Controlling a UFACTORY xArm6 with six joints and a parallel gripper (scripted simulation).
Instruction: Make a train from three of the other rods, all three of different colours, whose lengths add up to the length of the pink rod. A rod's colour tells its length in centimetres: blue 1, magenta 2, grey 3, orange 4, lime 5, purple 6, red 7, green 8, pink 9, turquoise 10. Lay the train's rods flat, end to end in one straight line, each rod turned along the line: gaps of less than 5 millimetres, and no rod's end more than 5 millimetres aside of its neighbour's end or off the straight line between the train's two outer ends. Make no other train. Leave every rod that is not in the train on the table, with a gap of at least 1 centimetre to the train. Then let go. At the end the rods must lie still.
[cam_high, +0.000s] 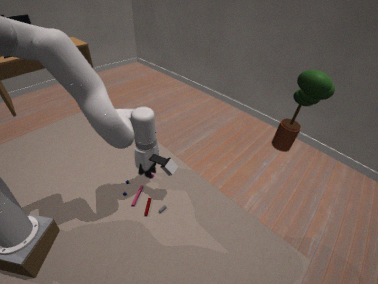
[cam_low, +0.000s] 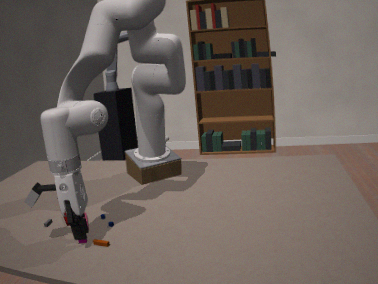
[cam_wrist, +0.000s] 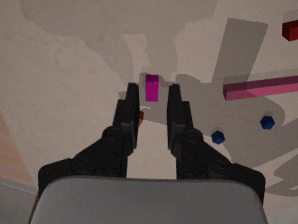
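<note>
My gripper is now 30 mm above the magenta rod. Also, from my hand: orange rod: 10 mm behind, 50 mm to the left, 30 mm below; then red rod: 70 mm behind, 130 mm to the right, 30 mm below; then pink rod: 80 mm behind, 60 mm to the right, 30 mm below.
</note>
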